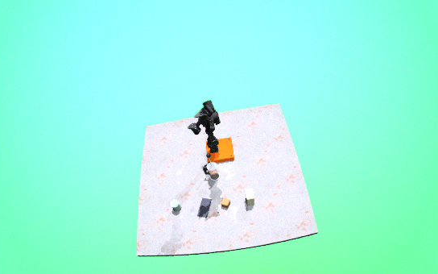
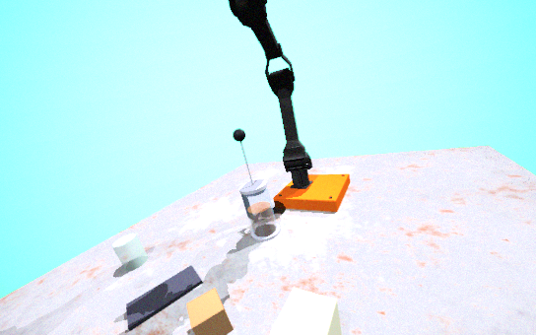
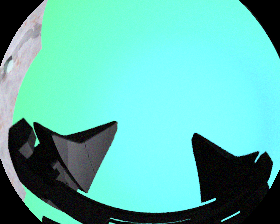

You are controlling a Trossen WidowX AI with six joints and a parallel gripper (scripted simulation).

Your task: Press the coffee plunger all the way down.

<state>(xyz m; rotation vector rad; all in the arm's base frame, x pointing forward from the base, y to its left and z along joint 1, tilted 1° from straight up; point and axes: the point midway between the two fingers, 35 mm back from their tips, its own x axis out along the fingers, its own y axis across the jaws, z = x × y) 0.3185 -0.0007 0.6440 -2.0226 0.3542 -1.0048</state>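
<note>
The coffee press lies 100 mm behind my gripper tip and 570 mm below it. Round my gripper tip: dark flat slab: 170 mm ahead, 60 mm to the right, 700 mm below; white block: 140 mm ahead, 270 mm to the left, 650 mm below.
</note>
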